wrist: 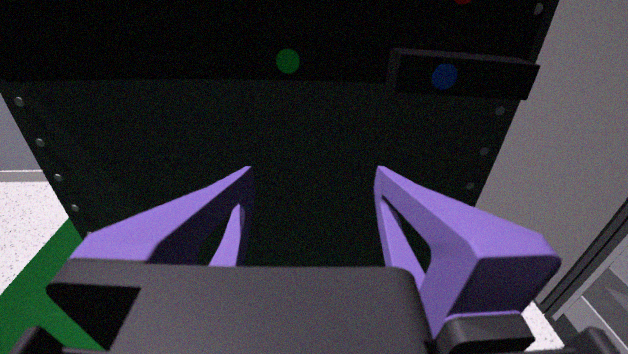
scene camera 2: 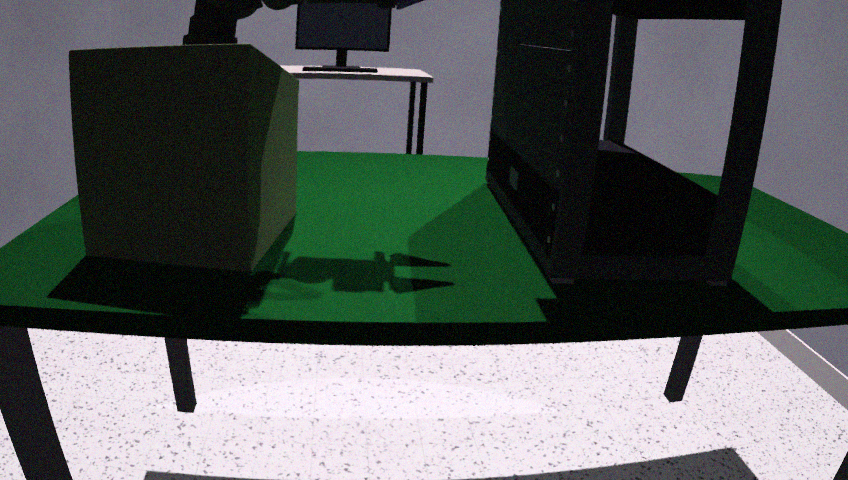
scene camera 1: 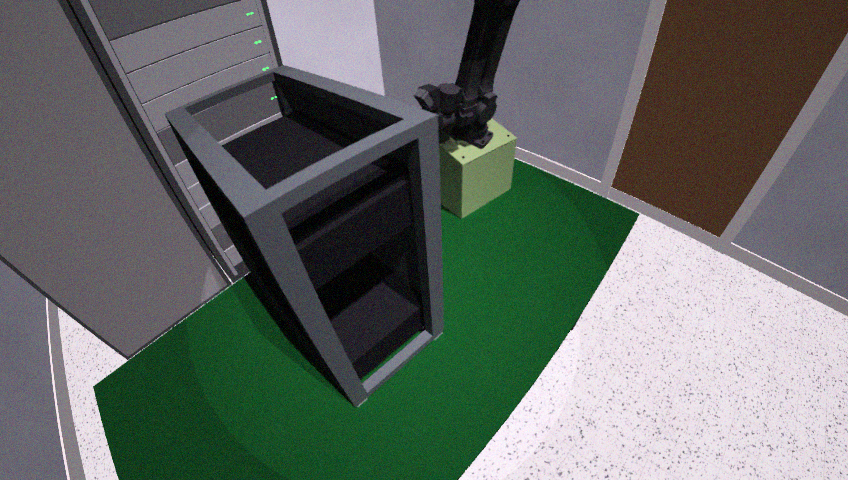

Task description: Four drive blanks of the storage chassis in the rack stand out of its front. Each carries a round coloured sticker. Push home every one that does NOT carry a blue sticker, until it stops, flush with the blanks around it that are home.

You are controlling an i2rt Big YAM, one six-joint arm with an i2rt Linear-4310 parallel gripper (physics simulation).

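Frame: origin at the arm's base, x left, y ahead, z down, level; centimetres.
Where they show: gripper, fingertip midpoint: (wrist: 314,177); arm's base at its link origin: (scene camera 2: 207,69) (scene camera 1: 471,135).
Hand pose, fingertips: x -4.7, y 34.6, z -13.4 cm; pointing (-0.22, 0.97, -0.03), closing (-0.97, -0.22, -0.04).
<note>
Things, the pixels of their top centre, and the offset from my fingertips. "spot": a spot on its surface instead. Level surfaces: height alone.
- red sticker at a spot on its surface: (wrist: 462,1) spot: dx -13.2, dy +9.9, dz -7.6 cm
- rack's lower panel at a spot on its surface: (wrist: 310,125) spot: dx -2.8, dy +13.6, dz +3.4 cm
- rack at its top centre: (scene camera 1: 273,108) dx -0.7, dy +28.4, dz -20.9 cm
- green table top at its surface level: dz +37.6 cm
In the wrist view, the blank with the blue sticker (wrist: 444,76) stands out of the dark chassis front at the right, its top and left side showing. The blank with the green sticker (wrist: 288,61) is to its left; no raised edge shows around it, and it looks flush. Part of a red sticker (wrist: 462,1) shows at the top edge; how far its blank stands out cannot be told. No yellow sticker shows. My gripper (wrist: 314,177) is partly open and empty, its purple fingertips below the stickers, in front of the rack's lower panel (wrist: 310,125). The rack (scene camera 1: 429,237) (scene camera 2: 730,178) stands upright.
The arm (scene camera 1: 484,53) is mounted on a pale green block (scene camera 1: 487,178) (scene camera 2: 172,154) facing the rack, on the green table top (scene camera 1: 505,285) (scene camera 2: 380,196). A tall grey cabinet (scene camera 1: 119,178) stands beside the rack. A monitor (scene camera 2: 343,26) stands on a far desk.
</note>
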